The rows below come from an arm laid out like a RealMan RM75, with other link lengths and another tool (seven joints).
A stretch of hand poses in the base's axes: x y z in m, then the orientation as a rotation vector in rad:
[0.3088 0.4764 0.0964 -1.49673 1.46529 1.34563]
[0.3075 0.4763 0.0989 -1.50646 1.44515 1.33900]
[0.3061 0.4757 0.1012 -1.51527 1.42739 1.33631]
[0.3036 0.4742 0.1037 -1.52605 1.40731 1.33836]
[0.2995 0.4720 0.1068 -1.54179 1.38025 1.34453]
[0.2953 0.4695 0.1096 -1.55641 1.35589 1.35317]
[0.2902 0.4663 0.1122 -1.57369 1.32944 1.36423]
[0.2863 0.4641 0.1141 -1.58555 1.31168 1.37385]
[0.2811 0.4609 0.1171 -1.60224 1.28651 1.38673]
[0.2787 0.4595 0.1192 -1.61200 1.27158 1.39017]
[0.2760 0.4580 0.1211 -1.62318 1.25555 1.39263]
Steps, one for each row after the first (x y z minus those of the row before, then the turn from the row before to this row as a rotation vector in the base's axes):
[-0.0013 -0.0001 0.0025 0.00698 -0.01582 0.00739]
[-0.0014 -0.0006 0.0023 0.00652 -0.01182 0.00825]
[-0.0025 -0.0015 0.0025 0.00772 -0.00996 0.01236]
[-0.0041 -0.0022 0.0031 0.01015 -0.01114 0.01924]
[-0.0042 -0.0025 0.0028 0.00919 -0.00785 0.01923]
[-0.0051 -0.0032 0.0026 0.00923 -0.00739 0.02276]
[-0.0039 -0.0022 0.0019 0.00619 -0.00339 0.01659]
[-0.0052 -0.0032 0.0030 0.00856 -0.00514 0.02319]
[-0.0024 -0.0014 0.0021 0.00462 -0.00582 0.01170]
[-0.0027 -0.0015 0.0019 0.00437 -0.00715 0.01248]

